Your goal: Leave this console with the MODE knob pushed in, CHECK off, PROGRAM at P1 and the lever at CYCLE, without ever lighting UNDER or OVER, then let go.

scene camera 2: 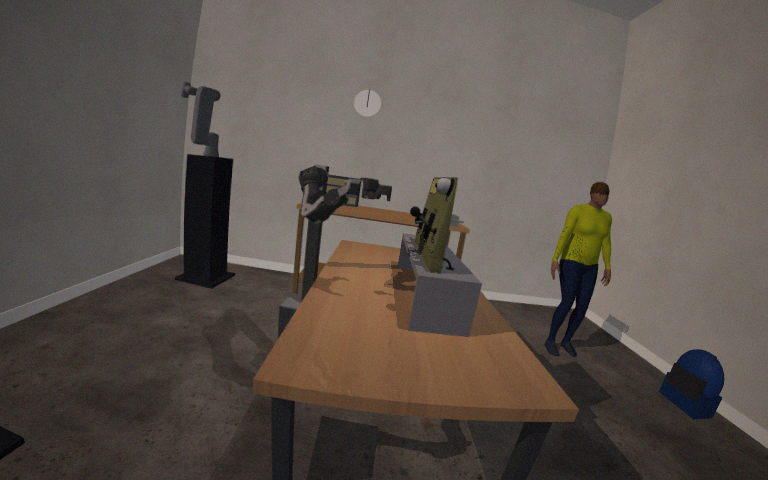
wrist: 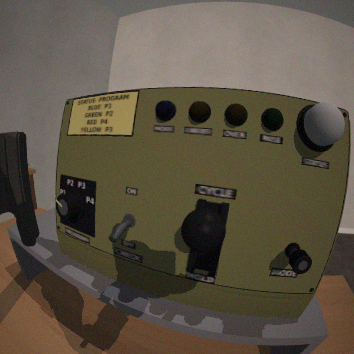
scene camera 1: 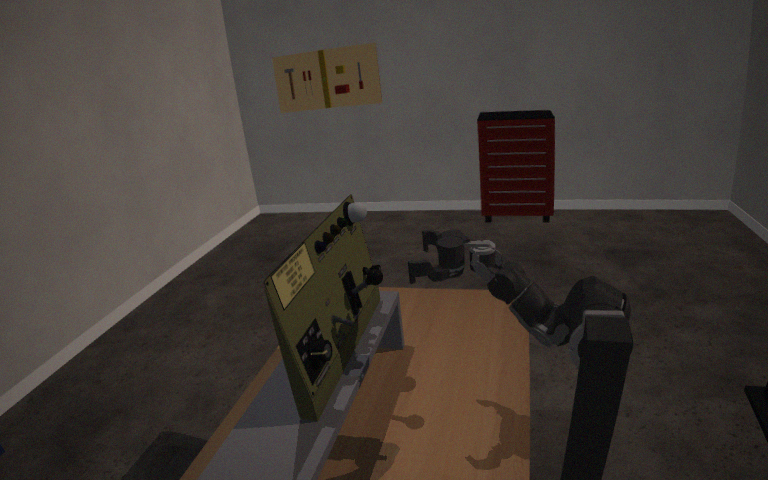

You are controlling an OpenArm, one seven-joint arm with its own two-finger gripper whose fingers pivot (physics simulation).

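The olive console (scene camera 1: 291,322) (scene camera 2: 438,243) (wrist: 150,165) faces my gripper (scene camera 1: 419,256) (scene camera 2: 388,193), which is open and empty, apart from the panel. One finger shows at the wrist view's left edge. The PROGRAM knob (scene camera 1: 322,350) (wrist: 65,207) points at P1. The CHECK toggle (scene camera 1: 344,321) (wrist: 122,228) tilts down toward OFF. The lever's black ball (scene camera 1: 372,275) (scene camera 2: 415,211) (wrist: 204,231) is angled up toward CYCLE. The MODE knob (wrist: 301,262) stands out on a short stem; its depth is hard to judge. UNDER lamp (wrist: 199,111), OVER lamp (wrist: 236,114) and the white STATUS dome (wrist: 324,124) look unlit.
The console sits on a grey stand (scene camera 1: 243,435) (scene camera 2: 441,305) on the wooden table (scene camera 1: 470,322) (scene camera 2: 368,362). A red drawer cabinet (scene camera 1: 516,169) stands at the back. A person in a yellow top (scene camera 2: 586,232) stands beyond the table. Another arm stands on a black pedestal (scene camera 2: 206,220).
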